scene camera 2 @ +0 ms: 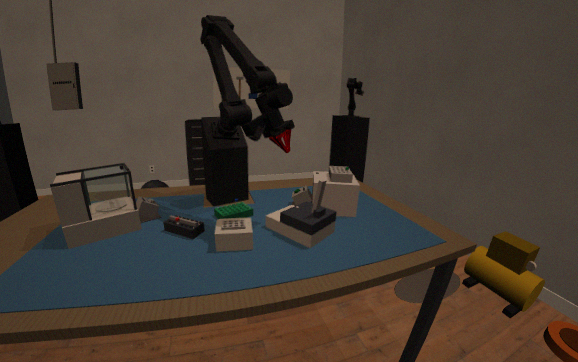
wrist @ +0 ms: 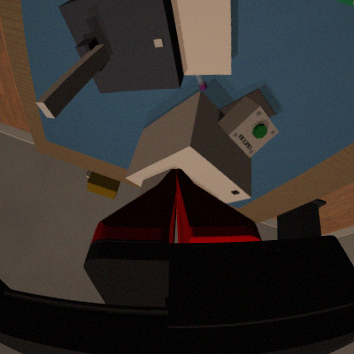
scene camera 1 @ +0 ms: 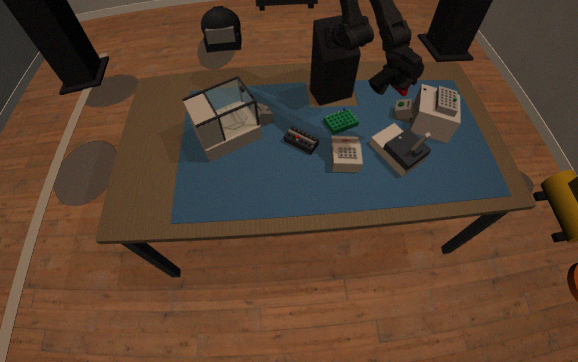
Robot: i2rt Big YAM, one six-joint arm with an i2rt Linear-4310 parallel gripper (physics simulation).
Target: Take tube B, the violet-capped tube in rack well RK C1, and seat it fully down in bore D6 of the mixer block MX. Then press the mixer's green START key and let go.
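Places are measured from the arm's base along level axes (x ahead, y left, z up), in millimetres.
Pixels of known places: gripper, between the fingertips: (scene camera 2: 288, 152) (wrist: 175, 177) (scene camera 1: 404, 95); arm's base, origin of its link: (scene camera 2: 225, 131) (scene camera 1: 338, 36).
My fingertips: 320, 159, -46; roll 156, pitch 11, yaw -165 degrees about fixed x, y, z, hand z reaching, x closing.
Note:
Ahead of a thing's pixels: the offset from my fingertips to its middle, as dx, dy, dz. "*": to the spot under its first point. Level surfaces: height alone.
My gripper (scene camera 1: 404, 93) (scene camera 2: 287, 151) (wrist: 175, 177) is shut and empty, high above the right rear of the table. A small violet-capped tube @(-16, +93, -258) (wrist: 202, 84) lies on the mat beside the white base of the dark-topped device; its far end is hidden. The green rack @(-123, -171, -249) (scene camera 1: 341, 121) (scene camera 2: 233, 211) stands near the arm's base. A tall white box @(-83, +207, -179) (scene camera 1: 434, 121) (scene camera 2: 335, 196) (wrist: 170, 126) carries a pale bored block @(* -40, +252, -95) (scene camera 1: 447, 100) (scene camera 2: 340, 173), hidden in the wrist view. Beside it stands a small grey box with a green key (scene camera 1: 401, 104) (scene camera 2: 297, 191) (wrist: 260, 131). I cannot read the labels.
The dark-topped device @(* +107, +23, -184) (scene camera 1: 406, 148) (scene camera 2: 306, 217) (wrist: 132, 45) has a raised lever. A white keypad-like unit @(+50, -204, -229) (scene camera 1: 346, 161) (scene camera 2: 233, 240), a black rack @(-47, -364, -240) (scene camera 1: 301, 140) (scene camera 2: 184, 226) and a glass-sided cabinet @(-166, -619, -152) (scene camera 1: 235, 140) (scene camera 2: 102, 227) stand farther left on the blue mat @(dz -264) (scene camera 1: 260, 197) (scene camera 2: 165, 272).

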